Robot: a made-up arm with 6 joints.
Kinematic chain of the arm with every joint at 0, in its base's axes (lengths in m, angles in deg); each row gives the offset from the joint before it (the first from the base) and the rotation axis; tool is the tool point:
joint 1: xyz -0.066 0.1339 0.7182 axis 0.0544 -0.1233 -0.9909
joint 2: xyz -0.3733 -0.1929 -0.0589 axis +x
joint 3: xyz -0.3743 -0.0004 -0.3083 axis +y
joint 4: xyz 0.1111 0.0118 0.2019 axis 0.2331 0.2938 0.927
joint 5: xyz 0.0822 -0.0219 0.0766 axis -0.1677 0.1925 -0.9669
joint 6: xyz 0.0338 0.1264 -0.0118 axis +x
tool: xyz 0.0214 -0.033 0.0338
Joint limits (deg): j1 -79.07..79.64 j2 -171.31..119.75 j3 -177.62..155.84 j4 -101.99..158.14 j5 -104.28..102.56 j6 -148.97..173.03
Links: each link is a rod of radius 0.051 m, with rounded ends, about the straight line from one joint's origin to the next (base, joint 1, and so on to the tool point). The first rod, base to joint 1, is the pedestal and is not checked.
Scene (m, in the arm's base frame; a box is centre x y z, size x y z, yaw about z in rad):
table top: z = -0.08
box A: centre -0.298 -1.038 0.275 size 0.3 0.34 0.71 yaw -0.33
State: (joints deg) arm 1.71 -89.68 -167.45 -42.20 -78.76 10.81
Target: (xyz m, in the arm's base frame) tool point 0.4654 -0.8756 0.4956
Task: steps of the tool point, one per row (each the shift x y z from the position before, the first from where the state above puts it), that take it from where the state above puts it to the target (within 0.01 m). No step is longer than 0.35 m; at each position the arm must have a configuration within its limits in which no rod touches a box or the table.
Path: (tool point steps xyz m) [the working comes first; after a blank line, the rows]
Joints at the target: -78.37 -69.19 -177.62 -46.76 -104.28 -15.42
Straight joint move there: touches box A.

1: 0.2051 -0.2051 0.0698
2: 0.2494 -0.1459 0.0675
3: 0.2760 -0.0779 0.0632
4: 0.2910 -0.0166 -0.0879
5: 0.2614 0.0603 -0.0992
6: 0.2110 0.1187 -0.1040

